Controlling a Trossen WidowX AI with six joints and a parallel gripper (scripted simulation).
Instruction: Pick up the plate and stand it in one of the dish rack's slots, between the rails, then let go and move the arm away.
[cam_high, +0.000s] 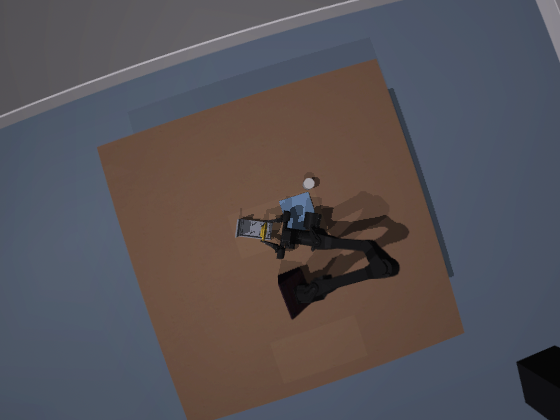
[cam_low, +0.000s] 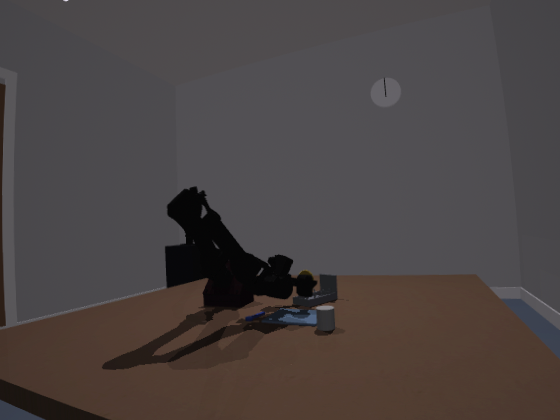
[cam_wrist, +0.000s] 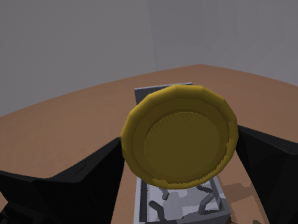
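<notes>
My gripper tip is now 1 cm short of the grey dish rack, 3 cm to the right of it and 5 cm above it. Round my gripper tip: light blue mat: 2 cm ahead, 17 cm to the right, 7 cm below; yellow plate: 1 cm to the right; blue spoon: 9 cm behind, 20 cm to the right, 7 cm below.
</notes>
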